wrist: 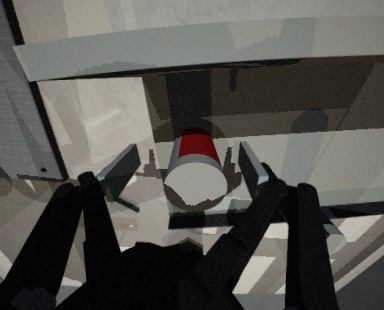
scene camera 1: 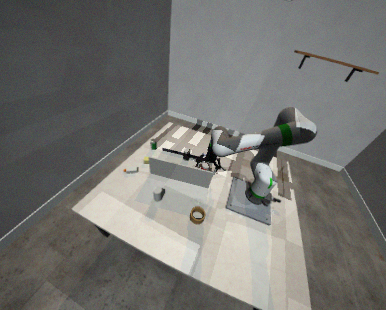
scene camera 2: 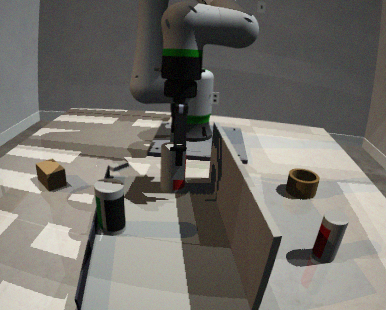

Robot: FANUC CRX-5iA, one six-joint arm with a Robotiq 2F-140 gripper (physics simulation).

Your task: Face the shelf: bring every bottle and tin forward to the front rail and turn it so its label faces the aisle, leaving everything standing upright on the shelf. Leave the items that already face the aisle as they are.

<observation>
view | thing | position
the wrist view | my gripper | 187, 153
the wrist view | shelf back panel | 283, 42
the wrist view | shelf board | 310, 124
</observation>
